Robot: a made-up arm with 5 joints. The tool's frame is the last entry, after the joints.
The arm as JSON. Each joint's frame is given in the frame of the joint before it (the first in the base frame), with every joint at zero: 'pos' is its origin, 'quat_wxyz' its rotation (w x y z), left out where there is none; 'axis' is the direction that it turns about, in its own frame. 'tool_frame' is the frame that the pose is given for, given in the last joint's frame.
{
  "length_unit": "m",
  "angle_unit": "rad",
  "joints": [
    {
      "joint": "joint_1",
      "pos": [
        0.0,
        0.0,
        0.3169
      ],
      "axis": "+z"
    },
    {
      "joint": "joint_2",
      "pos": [
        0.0,
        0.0,
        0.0
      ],
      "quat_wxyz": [
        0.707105,
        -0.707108,
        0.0,
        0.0
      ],
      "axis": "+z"
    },
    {
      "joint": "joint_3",
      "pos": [
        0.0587,
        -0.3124,
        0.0
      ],
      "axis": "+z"
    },
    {
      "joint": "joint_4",
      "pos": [
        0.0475,
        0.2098,
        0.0
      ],
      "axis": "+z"
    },
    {
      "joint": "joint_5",
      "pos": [
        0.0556,
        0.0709,
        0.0
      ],
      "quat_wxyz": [
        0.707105,
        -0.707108,
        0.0,
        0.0
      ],
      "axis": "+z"
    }
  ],
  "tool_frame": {
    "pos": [
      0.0,
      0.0,
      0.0
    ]
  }
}
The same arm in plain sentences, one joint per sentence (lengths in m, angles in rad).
The arm has five revolute joints in a row. What follows holds with every joint at zero, and every direction is one of the base frame's. Joint 1 sits 0.3169 m along +z from the base frame's origin and turns about +z. Joint 2 sits at the same point as joint 1 and turns about +y. Joint 3 sits 0.0587 m along +x and 0.3124 m along +z from joint 2 and turns about +y. Joint 4 sits 0.0475 m along +x and 0.2098 m along -z from joint 3 and turns about +y. Joint 5 sits 0.0556 m along +x and 0.0709 m along -z from joint 4 and turns about -z. The tool frame, which is the frame that the pose is given for, sits at the same point as joint 5; its axes are the base frame's turned by roll 3.1416, pitch 0 and yaw 0 rad (as in URDF: about the fixed x, then y, then z).
